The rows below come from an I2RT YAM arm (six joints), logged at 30 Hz.
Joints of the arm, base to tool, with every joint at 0 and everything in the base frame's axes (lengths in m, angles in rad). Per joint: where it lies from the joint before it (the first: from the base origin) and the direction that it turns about. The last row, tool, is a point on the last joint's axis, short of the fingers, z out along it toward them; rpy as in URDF.
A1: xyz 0.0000 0.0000 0.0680 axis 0 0 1
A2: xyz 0.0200 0.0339 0.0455 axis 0 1 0
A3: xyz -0.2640 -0.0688 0.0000 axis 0 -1 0
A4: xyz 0.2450 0.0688 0.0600 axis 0 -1 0
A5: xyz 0.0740 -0.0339 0.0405 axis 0 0 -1
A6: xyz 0.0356 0.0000 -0.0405 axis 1 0 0
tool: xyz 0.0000 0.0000 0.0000 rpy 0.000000 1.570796 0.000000
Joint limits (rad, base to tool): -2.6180..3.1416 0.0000..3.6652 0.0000..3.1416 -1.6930..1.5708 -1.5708..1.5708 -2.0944..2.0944
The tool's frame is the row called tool.
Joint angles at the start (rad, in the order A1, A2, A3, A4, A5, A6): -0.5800 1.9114 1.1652 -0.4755 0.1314 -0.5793
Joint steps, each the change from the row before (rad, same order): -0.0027 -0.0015 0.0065 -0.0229 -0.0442 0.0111; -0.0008 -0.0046 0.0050 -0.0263 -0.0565 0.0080; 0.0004 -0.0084 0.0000 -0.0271 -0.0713 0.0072; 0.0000 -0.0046 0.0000 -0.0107 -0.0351 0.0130
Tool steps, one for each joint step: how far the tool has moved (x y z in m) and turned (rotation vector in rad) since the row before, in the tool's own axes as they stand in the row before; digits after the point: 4 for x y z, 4 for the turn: 0.0001 0.0006 -0.0015 -0.0446 -0.0108 0.0120; 0.0000 0.0018 -0.0024 -0.0565 -0.0159 0.0078; 0.0006 0.0034 -0.0029 -0.0705 -0.0218 0.0069; 0.0000 0.0016 -0.0016 -0.0332 -0.0130 0.0134
